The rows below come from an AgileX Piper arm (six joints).
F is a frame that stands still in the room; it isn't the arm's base.
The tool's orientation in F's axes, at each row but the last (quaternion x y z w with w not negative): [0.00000, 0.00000, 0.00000, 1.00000]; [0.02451, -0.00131, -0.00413, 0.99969]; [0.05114, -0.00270, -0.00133, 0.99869]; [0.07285, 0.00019, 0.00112, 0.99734]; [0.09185, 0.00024, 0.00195, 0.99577]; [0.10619, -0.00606, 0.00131, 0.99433]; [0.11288, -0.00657, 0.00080, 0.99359]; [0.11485, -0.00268, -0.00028, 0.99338]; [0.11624, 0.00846, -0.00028, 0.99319]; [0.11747, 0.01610, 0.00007, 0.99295]
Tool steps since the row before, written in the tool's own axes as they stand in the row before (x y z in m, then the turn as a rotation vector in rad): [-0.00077, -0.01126, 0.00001, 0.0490, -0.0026, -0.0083]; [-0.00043, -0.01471, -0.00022, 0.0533, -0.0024, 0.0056]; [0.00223, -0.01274, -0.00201, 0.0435, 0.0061, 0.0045]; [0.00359, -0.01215, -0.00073, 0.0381, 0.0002, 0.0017]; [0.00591, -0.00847, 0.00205, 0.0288, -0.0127, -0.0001]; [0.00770, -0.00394, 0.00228, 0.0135, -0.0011, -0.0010]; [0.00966, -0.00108, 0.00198, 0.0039, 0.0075, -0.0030]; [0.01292, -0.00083, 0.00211, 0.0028, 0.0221, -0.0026]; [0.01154, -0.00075, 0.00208, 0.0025, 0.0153, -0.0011]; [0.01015, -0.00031, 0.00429, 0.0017, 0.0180, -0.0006]
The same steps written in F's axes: [-0.00077, -0.01126, 0.00001, 0.0490, -0.0026, -0.0083]; [-0.00055, -0.01468, -0.00094, 0.0533, -0.0031, 0.0056]; [0.00221, -0.01247, -0.00329, 0.0435, 0.0055, 0.0053]; [0.00362, -0.01191, -0.00249, 0.0381, 0.0000, 0.0017]; [0.00594, -0.00868, 0.00047, 0.0288, -0.0124, -0.0024]; [0.00769, -0.00432, 0.00149, 0.0135, -0.0008, -0.0010]; [0.00964, -0.00150, 0.00181, 0.0039, 0.0080, -0.0012]; [0.01291, -0.00130, 0.00193, 0.0028, 0.0221, 0.0025]; [0.01157, -0.00119, 0.00166, 0.0025, 0.0151, 0.0024]; [0.01028, -0.00126, 0.00377, 0.0017, 0.0176, 0.0036]
